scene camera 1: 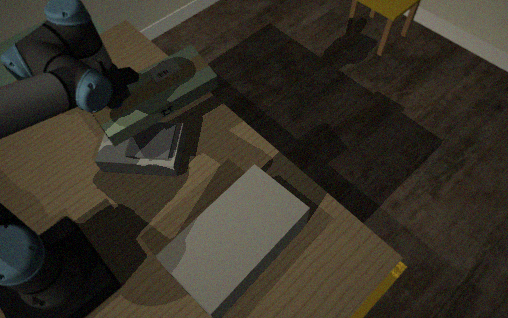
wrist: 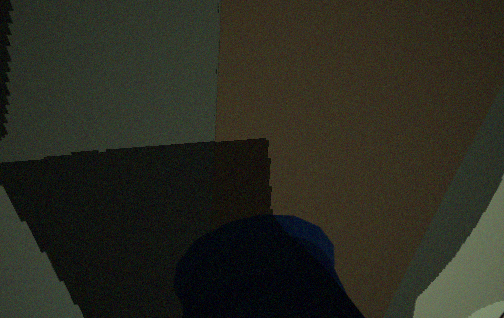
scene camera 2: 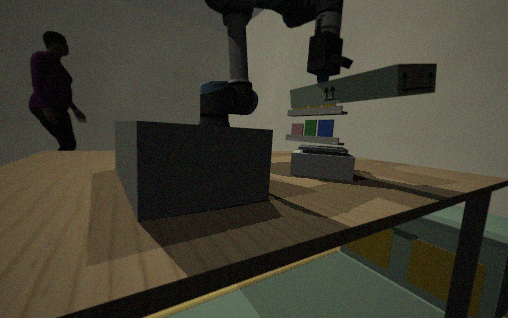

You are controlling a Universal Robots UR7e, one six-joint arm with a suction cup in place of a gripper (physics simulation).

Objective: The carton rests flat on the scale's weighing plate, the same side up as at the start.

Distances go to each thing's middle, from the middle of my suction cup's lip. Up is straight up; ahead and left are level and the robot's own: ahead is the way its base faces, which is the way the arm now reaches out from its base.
The green carton point(scene camera 2: 397, 80) is 10 cm ahead of my suction cup, 4 cm below it and 2 cm to the right of it. Also, from my suction cup: grey block point(scene camera 2: 166, 169) (44 cm to the right, 22 cm below, 2 cm behind); then scale point(scene camera 1: 157, 150) (24 cm below, 1 cm to the left, 1 cm ahead).
